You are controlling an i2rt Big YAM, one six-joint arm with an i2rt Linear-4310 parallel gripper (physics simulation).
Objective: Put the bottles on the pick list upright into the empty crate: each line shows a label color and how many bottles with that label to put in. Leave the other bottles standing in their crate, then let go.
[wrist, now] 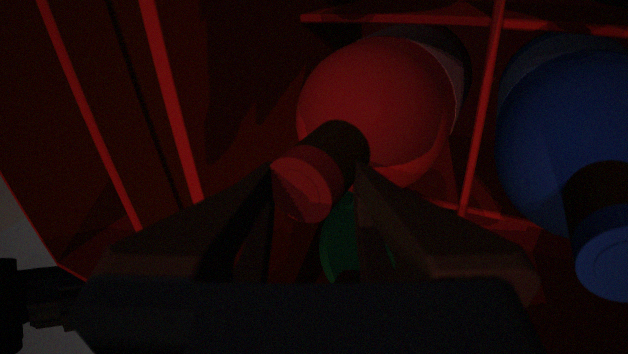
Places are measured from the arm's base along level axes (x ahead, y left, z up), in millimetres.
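Pixels of known places: gripper, fingertip midpoint: (314,175).
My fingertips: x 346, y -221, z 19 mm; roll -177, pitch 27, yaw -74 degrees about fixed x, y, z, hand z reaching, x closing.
Behind a point stands the place of what it marks.
A bottle with a red shoulder (380,95), a dark neck and a red cap stands in a cell of a red crate (480,110) {x 377, y -267, z -35 mm}, at the centre of the wrist view. My gripper (314,175) {x 346, y -221, z 19 mm} is shut on this red bottle, with one fingertip on each side of its neck and cap. A blue bottle (550,120) {x 392, y -286, z -12 mm} with a blue cap stands in the cell to the right. Part of a green bottle (340,240) {x 292, y -238, z -9 mm} shows between and behind the fingers, partly hidden by the right finger. The pick list does not show.
Two red rails (170,100) {x 368, y -176, z 46 mm} run down the left side, with a dark gap between them. A thin red crossbar (400,19) {x 398, y -220, z -35 mm} runs behind the red bottle. A pale surface (17,230) shows past the crate's edge at the lower left. The scene is very dark.
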